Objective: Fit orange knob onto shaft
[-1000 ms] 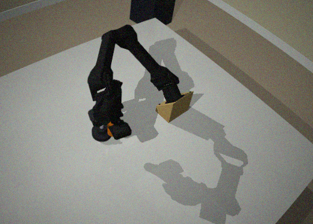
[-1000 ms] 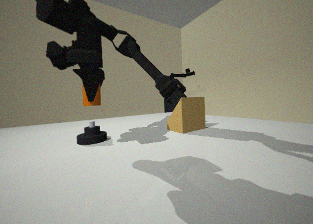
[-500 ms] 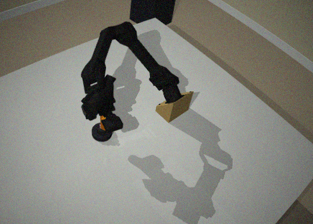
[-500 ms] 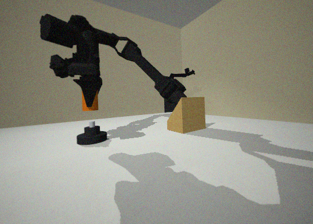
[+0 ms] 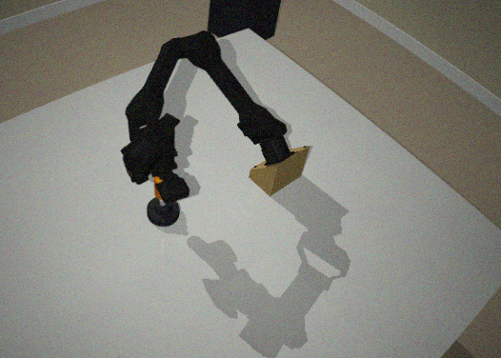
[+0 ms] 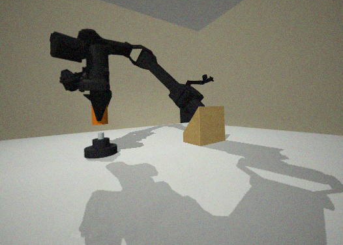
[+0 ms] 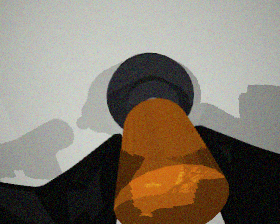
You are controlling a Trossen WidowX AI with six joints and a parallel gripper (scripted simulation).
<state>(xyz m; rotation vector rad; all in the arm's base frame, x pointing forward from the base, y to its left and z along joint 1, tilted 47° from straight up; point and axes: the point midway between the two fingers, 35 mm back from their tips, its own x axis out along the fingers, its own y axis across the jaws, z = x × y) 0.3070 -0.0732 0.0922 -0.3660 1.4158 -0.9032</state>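
Right now my gripper tip is 3 cm below the orange knob. Also, from my gripper tip: round black pedestal 6 cm below.
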